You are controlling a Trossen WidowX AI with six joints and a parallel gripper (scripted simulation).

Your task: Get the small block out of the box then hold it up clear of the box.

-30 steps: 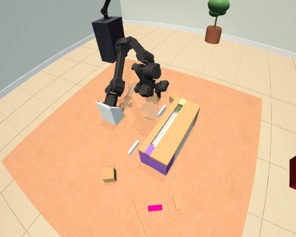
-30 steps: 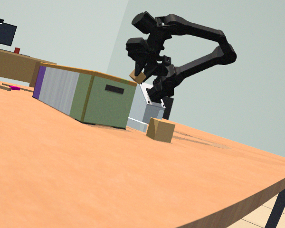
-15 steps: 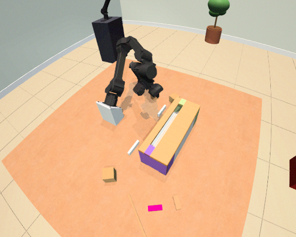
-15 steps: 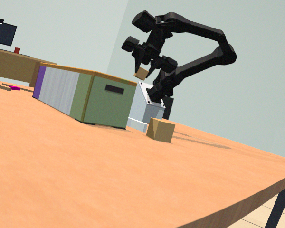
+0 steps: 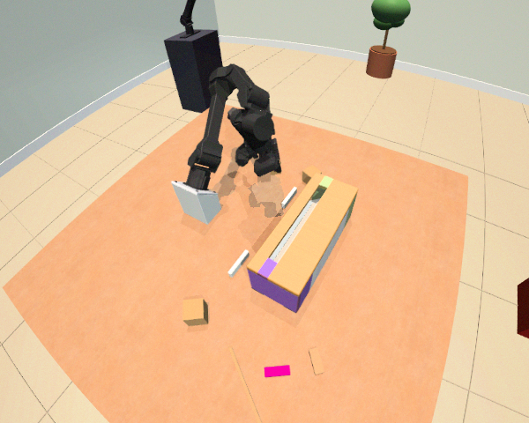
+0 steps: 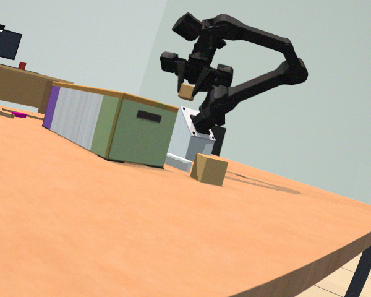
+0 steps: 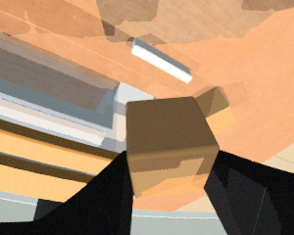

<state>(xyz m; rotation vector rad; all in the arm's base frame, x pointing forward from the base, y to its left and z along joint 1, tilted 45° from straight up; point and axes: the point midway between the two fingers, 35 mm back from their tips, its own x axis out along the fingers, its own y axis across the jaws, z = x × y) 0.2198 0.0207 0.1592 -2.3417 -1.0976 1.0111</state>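
The tan block lies 1 cm behind my gripper tip and 1 cm to the right of it. Round my gripper tip: long box (11 cm ahead, 11 cm to the right, 11 cm below); then thin stick (19 cm ahead, 53 cm to the right, 17 cm below).
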